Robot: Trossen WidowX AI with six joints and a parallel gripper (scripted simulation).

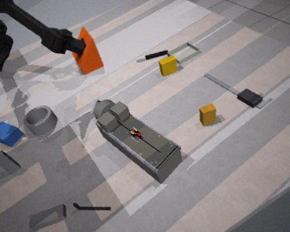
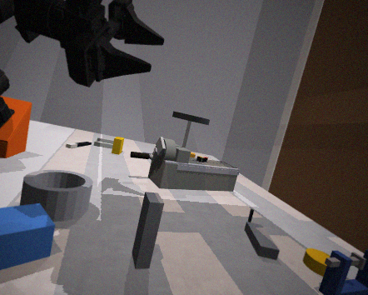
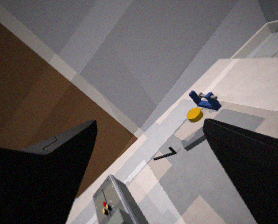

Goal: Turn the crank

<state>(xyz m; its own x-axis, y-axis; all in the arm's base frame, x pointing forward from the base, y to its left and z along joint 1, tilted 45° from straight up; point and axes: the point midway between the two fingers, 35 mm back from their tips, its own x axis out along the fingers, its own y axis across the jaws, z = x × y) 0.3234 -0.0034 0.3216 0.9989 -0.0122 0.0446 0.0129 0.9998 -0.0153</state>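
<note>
Now: the dark crank handle 10 mm behind my gripper tip, 230 mm to the left of it and 210 mm below it. The rest, counted from my gripper tip: black hex key: 270 mm ahead, 90 mm to the left, 270 mm below; then blue block: 120 mm behind, 130 mm to the right, 260 mm below; then red pointer: 180 mm ahead, 290 mm to the left, 200 mm below.
</note>
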